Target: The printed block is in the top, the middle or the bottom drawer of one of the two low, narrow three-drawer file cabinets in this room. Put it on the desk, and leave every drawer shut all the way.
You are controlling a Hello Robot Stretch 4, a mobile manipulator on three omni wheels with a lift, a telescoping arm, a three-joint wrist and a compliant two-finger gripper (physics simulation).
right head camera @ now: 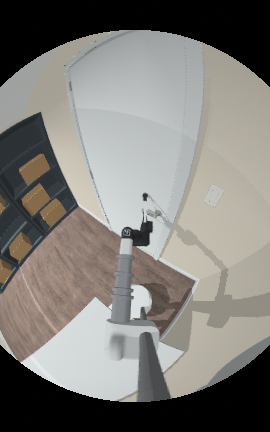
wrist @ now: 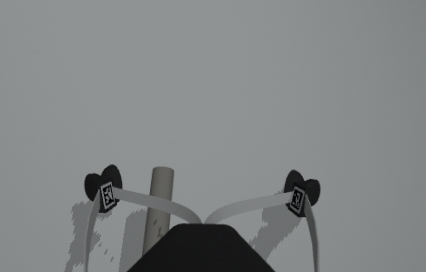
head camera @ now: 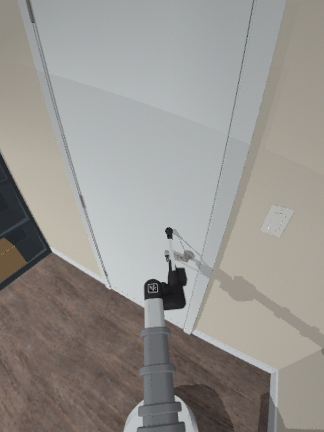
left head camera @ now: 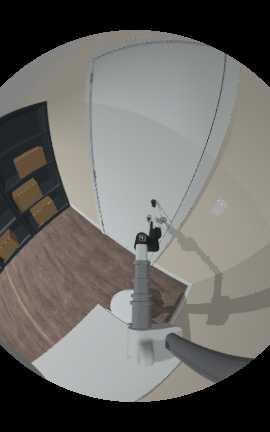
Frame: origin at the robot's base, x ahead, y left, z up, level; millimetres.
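Where they show: gripper, between the fingertips: [right head camera: 144,202] [wrist: 202,183] [head camera: 168,242] [left head camera: 150,208]; robot's base, origin of its link: [right head camera: 133,300] [left head camera: 128,304].
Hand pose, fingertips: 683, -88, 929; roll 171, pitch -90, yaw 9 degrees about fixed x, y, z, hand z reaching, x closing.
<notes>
Each offset is from my fingertips to the top centre of the thing, as dx, dy, dz. "spot": to the spot under its first point. Level surfaces: height alone.
My gripper [head camera: 168,244] [left head camera: 151,210] [right head camera: 144,203] [wrist: 202,183] is open and empty, held in front of a closed grey-white door [head camera: 140,165] [left head camera: 150,130] [right head camera: 135,140] [wrist: 215,90]. The door's lever handle @(spot: -79, -80, -24) [head camera: 186,256] [left head camera: 161,220] [right head camera: 154,213] [wrist: 161,182] shows between the two fingers in the wrist view, nearer the left one; contact cannot be told. The printed block and the two low file cabinets do not show. A flat pale surface @(dz -237) [left head camera: 80,350] [right head camera: 75,352] lies at the bottom of both side head views; whether it is the desk cannot be told.
A dark shelf unit [left head camera: 58,175] [right head camera: 59,175] with several brown boxes @(+654, +1656, +303) [left head camera: 30,161] [right head camera: 34,168] stands left of the door. A beige wall [head camera: 295,125] with a white switch plate @(-197, -337, +320) [head camera: 277,220] [left head camera: 220,207] [right head camera: 214,195] is on the right. Brown wood floor @(dz -957) [head camera: 65,340] lies below.
</notes>
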